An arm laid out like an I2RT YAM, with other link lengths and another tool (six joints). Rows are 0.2 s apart.
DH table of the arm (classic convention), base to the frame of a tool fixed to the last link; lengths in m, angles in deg. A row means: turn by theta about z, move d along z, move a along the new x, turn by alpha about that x. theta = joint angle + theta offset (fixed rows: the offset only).
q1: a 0.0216, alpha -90, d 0.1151, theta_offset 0
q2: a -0.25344, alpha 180, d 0, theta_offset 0
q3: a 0.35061, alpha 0, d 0, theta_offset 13.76
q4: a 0.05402, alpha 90, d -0.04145, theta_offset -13.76
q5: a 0, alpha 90, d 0.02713, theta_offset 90
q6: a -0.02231, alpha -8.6, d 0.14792, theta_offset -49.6
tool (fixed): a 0, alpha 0, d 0.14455, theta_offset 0
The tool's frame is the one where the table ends.
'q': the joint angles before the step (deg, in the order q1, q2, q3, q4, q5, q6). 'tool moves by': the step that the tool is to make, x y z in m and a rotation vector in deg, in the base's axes. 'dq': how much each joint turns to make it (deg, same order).
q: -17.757, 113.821, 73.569, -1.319, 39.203, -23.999
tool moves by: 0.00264, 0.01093, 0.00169, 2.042, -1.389, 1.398
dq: 0.091, -2.282, -1.581, -0.704, -2.549, 1.146
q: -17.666, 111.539, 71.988, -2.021, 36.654, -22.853
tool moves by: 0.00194, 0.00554, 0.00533, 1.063, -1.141, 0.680
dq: 0.000, -1.673, -0.794, -0.527, -1.409, 0.704
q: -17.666, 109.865, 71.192, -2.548, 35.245, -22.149
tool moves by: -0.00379, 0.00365, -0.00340, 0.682, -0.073, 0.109
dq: 0.000, -0.792, -1.142, -0.089, -0.527, 0.527
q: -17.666, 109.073, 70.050, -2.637, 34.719, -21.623
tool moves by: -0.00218, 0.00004, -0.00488, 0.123, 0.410, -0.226
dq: 0.000, 0.438, -0.089, -0.002, 0.173, 0.178
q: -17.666, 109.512, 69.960, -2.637, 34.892, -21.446
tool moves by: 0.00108, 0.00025, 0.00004, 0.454, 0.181, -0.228
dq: 0.000, 0.439, 0.966, -1.139, -0.087, 0.527
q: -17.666, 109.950, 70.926, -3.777, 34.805, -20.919
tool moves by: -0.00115, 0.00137, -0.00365, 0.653, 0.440, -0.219
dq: -0.001, 0.440, 0.527, -1.055, -0.176, 0.615
